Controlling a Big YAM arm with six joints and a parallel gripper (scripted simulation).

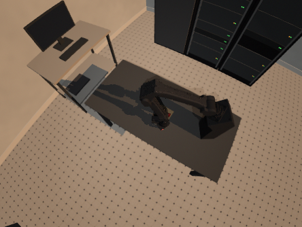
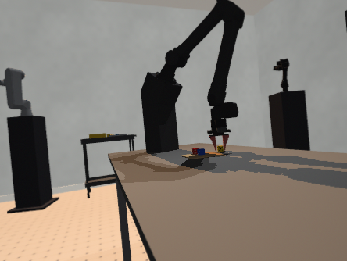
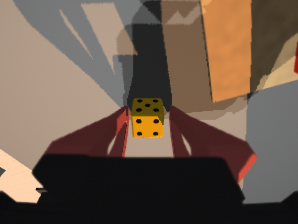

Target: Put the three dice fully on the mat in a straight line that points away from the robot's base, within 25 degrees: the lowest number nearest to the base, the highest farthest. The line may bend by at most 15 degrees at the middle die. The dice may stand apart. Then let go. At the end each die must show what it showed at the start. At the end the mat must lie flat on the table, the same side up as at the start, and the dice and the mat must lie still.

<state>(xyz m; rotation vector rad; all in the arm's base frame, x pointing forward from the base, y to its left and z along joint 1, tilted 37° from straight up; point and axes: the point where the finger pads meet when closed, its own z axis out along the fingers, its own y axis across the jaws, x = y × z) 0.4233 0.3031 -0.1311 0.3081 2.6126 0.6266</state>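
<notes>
Now: hand right at the yellow die. Also, from my hand: tan mat: 11 cm to the right, 9 cm ahead, 1 cm below; blue die: 11 cm to the right, 9 cm ahead, 1 cm above; red die: 12 cm to the right, 4 cm ahead, 1 cm above.
</notes>
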